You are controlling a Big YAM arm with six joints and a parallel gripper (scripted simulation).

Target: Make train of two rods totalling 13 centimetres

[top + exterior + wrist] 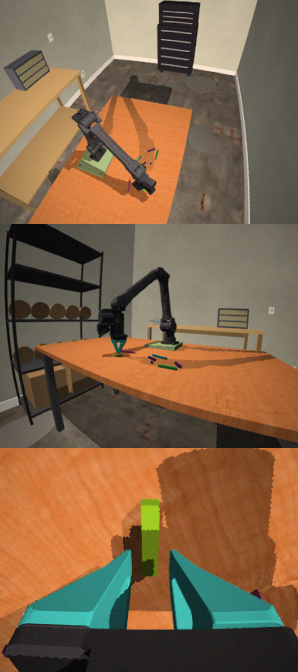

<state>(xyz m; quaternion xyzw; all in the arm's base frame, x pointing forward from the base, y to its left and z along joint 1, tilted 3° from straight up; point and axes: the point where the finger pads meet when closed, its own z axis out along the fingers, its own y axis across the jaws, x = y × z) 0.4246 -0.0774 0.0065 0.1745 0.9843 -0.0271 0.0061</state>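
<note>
My gripper is now 2 cm above the lime rod. The rest, counted from my hand: tiny blue rod 19 cm to the left, 3 cm behind, 2 cm below; turquoise rod 17 cm to the left, 13 cm behind, 2 cm below; pink rod 9 cm behind, 2 cm to the right, 2 cm below.
</note>
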